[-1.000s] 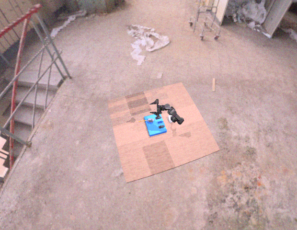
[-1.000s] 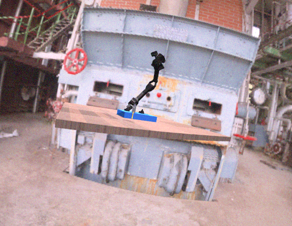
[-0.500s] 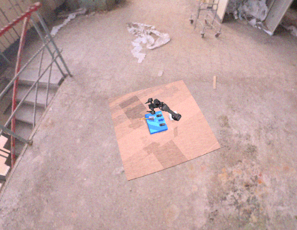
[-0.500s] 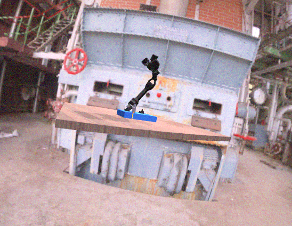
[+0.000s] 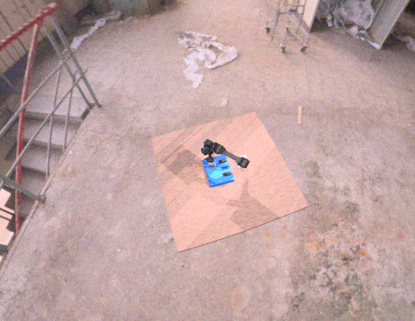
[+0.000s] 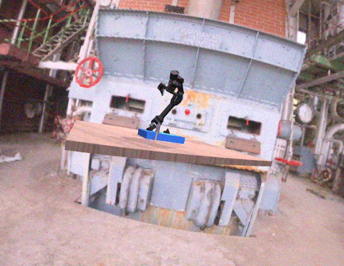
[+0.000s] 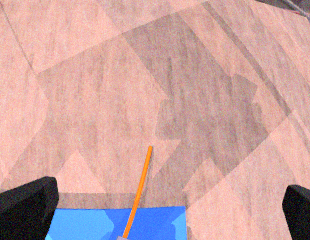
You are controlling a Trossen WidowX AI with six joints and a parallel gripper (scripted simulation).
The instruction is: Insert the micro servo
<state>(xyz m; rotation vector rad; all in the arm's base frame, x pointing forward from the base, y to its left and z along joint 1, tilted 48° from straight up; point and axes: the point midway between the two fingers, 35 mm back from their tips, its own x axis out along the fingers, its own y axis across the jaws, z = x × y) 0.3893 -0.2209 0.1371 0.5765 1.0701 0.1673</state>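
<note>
Right now my gripper tip is 90 mm past the blue deck, 50 mm to the right of it and 270 mm above it.
</note>
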